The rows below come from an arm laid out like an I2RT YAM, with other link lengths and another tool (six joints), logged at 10 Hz.
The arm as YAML. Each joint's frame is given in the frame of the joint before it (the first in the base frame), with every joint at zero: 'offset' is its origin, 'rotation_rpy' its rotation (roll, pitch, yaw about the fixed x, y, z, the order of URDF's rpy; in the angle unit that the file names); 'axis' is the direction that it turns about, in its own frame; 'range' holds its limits. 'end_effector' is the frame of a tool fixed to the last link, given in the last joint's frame.
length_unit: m
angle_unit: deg
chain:
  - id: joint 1
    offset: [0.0, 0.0, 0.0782]
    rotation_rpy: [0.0, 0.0, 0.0]
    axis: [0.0, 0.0, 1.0]
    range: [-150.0, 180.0]
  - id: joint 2
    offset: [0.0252, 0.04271, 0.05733]
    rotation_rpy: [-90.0, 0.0, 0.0]
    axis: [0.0, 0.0, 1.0]
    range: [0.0, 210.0]
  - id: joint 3
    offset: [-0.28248, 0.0, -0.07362]
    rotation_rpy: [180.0, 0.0, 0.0]
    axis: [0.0, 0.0, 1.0]
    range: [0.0, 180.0]
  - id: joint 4
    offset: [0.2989, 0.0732, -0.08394]
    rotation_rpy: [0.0, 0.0, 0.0]
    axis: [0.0, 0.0, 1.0]
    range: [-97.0, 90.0]
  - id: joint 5
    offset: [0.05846, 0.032, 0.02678]
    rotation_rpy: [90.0, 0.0, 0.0]
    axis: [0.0, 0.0, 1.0]
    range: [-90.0, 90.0]
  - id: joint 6
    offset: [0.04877, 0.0, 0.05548]
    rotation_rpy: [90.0, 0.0, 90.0]
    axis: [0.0, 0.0, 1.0]
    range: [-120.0, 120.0]
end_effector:
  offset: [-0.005, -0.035, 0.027]
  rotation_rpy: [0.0, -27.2, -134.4]
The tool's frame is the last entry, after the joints.
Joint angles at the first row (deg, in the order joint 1, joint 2, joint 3, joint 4, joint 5, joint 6):
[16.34 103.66 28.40 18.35 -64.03 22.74]
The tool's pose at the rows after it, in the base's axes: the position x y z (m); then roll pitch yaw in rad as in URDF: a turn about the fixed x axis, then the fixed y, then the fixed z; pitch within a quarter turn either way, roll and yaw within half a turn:
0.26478 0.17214 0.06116 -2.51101 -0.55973 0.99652
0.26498 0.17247 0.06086 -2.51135 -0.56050 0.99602
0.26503 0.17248 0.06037 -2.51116 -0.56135 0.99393
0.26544 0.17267 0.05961 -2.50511 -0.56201 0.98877
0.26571 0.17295 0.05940 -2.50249 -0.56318 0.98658
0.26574 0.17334 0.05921 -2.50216 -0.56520 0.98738
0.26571 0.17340 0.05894 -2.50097 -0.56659 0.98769
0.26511 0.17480 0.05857 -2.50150 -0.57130 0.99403
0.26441 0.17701 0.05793 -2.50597 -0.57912 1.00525
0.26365 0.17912 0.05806 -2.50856 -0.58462 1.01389
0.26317 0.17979 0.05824 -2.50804 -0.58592 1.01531
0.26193 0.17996 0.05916 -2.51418 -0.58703 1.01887
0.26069 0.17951 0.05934 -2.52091 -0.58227 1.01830
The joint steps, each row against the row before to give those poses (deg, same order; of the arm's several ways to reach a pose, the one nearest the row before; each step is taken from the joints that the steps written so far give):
[0.06 0.24 0.00 0.50 0.02 0.35]
[0.07 0.11 0.00 0.36 0.05 0.22]
[0.02 0.11 -0.08 0.49 0.04 0.31]
[0.02 0.26 -0.01 0.62 -0.13 0.56]
[0.05 0.11 0.01 0.39 -0.07 0.36]
[0.06 0.11 0.00 0.31 -0.06 0.13]
[0.00 0.11 0.00 0.15 -0.11 0.02]
[0.26 0.21 0.00 0.48 -0.18 0.04]
[0.42 0.38 0.02 0.83 -0.15 0.00]
[0.41 0.11 0.00 0.57 -0.09 0.15]
[0.16 -0.05 -0.07 0.24 -0.02 0.20]
[0.13 -0.41 -0.28 0.09 0.22 -0.02]
[0.06 -0.40 -0.33 -0.07 0.52 0.00]

